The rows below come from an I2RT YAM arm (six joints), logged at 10 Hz.
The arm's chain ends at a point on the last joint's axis. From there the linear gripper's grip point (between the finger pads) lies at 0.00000 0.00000 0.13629 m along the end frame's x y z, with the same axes.
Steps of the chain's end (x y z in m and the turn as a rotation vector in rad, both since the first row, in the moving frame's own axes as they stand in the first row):
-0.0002, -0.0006, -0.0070, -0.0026, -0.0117, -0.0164
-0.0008, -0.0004, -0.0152, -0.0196, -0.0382, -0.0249
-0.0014, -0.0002, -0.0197, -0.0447, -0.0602, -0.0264
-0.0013, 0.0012, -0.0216, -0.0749, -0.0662, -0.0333
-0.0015, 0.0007, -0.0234, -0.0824, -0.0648, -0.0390
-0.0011, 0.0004, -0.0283, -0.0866, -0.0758, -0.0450
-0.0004, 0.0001, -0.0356, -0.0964, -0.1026, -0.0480
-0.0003, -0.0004, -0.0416, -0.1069, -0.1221, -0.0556
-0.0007, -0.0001, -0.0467, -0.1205, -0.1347, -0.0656
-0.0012, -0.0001, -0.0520, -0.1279, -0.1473, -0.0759
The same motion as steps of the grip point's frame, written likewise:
-0.0018, -0.0002, -0.0070, -0.0026, -0.0117, -0.0164
-0.0060, 0.0023, -0.0153, -0.0196, -0.0382, -0.0249
-0.0095, 0.0060, -0.0201, -0.0447, -0.0602, -0.0264
-0.0101, 0.0115, -0.0223, -0.0749, -0.0662, -0.0333
-0.0101, 0.0121, -0.0241, -0.0824, -0.0648, -0.0390
-0.0111, 0.0124, -0.0292, -0.0866, -0.0758, -0.0450
-0.0140, 0.0135, -0.0369, -0.0964, -0.1026, -0.0480
-0.0165, 0.0146, -0.0434, -0.1069, -0.1221, -0.0556
-0.0184, 0.0168, -0.0489, -0.1205, -0.1347, -0.0656
-0.0205, 0.0180, -0.0546, -0.1279, -0.1473, -0.0759

